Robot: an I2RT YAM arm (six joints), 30 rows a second.
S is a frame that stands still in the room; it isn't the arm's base.
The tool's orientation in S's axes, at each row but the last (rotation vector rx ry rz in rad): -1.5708, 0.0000, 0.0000; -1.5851, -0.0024, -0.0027; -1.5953, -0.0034, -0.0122; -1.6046, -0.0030, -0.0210; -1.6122, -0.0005, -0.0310; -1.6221, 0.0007, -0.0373; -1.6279, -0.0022, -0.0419; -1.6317, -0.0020, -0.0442; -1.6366, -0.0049, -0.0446; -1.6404, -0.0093, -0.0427
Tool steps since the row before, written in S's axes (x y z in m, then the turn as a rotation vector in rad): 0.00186, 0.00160, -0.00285, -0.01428, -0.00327, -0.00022; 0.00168, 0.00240, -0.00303, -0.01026, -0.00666, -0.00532; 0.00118, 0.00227, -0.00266, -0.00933, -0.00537, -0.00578; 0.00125, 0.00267, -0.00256, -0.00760, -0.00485, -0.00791; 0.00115, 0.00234, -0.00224, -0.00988, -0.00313, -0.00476; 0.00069, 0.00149, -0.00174, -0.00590, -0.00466, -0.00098; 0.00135, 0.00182, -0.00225, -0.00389, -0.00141, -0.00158; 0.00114, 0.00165, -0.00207, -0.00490, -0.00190, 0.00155; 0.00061, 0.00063, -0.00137, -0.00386, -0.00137, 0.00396; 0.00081, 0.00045, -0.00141, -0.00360, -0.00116, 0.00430
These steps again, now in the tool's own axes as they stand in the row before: 0.00186, 0.00285, 0.00160, -0.01428, 0.00022, -0.00327; 0.00167, 0.00300, 0.00244, -0.01028, 0.00538, -0.00659; 0.00114, 0.00261, 0.00234, -0.00936, 0.00582, -0.00528; 0.00118, 0.00249, 0.00277, -0.00767, 0.00796, -0.00467; 0.00106, 0.00216, 0.00245, -0.00991, 0.00469, -0.00312; 0.00061, 0.00168, 0.00159, -0.00581, 0.00109, -0.00475; 0.00124, 0.00218, 0.00198, -0.00390, 0.00155, -0.00142; 0.00103, 0.00200, 0.00180, -0.00480, -0.00157, -0.00212; 0.00055, 0.00134, 0.00073, -0.00370, -0.00398, -0.00173; 0.00075, 0.00140, 0.00056, -0.00343, -0.00432, -0.00154
